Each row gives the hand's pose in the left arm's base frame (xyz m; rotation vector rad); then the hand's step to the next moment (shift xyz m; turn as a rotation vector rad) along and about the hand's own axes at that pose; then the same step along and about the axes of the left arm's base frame.
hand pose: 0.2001 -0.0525 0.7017 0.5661 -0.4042 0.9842
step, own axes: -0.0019 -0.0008 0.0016 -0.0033 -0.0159 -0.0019
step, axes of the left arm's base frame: -0.0004 -0.0026 0.0000 0.0122 -0.0078 -0.0075
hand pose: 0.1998 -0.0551 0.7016 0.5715 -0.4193 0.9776
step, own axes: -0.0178 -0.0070 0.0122 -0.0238 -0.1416 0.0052
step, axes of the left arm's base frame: -0.0038 -0.0222 -0.0025 0.1099 -0.0801 -0.0465
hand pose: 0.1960 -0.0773 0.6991 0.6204 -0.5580 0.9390
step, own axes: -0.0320 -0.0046 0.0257 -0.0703 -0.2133 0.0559
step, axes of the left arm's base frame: -0.0156 -0.0379 -0.0049 0.1410 -0.1735 -0.0600
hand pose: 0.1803 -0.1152 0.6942 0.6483 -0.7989 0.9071
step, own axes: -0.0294 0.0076 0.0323 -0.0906 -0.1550 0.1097
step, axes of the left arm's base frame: -0.0280 -0.0339 -0.0053 0.0654 -0.1963 -0.0382
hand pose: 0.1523 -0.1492 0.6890 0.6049 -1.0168 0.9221
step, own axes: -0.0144 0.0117 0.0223 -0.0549 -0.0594 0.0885
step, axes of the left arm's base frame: -0.0233 -0.0170 -0.0035 -0.0001 -0.1192 -0.0133
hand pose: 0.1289 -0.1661 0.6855 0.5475 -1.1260 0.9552
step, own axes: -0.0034 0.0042 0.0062 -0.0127 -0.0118 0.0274
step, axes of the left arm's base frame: -0.0071 -0.0039 -0.0013 -0.0052 -0.0320 -0.0007
